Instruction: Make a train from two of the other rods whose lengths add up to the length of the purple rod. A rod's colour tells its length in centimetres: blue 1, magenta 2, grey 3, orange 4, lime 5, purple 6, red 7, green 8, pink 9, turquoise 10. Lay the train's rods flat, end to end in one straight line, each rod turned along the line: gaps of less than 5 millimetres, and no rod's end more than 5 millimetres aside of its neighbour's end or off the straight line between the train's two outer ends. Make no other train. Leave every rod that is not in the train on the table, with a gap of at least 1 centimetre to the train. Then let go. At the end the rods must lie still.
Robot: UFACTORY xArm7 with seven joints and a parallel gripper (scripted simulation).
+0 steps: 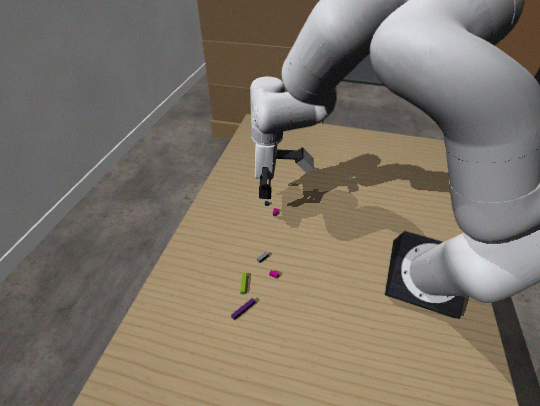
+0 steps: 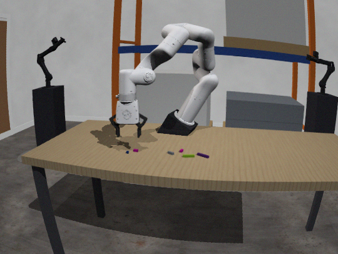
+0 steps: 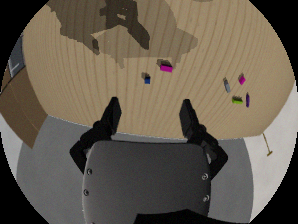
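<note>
Right now my hand is 8 cm above the blue rod and 1 cm to the left of it. From my hand the other things lie so: grey rod (18 cm to the left, 8 cm below, 1 cm behind); then lime rod (26 cm to the left, 8 cm below, 2 cm ahead); then purple rod (33 cm to the left, 8 cm below, 1 cm ahead).
</note>
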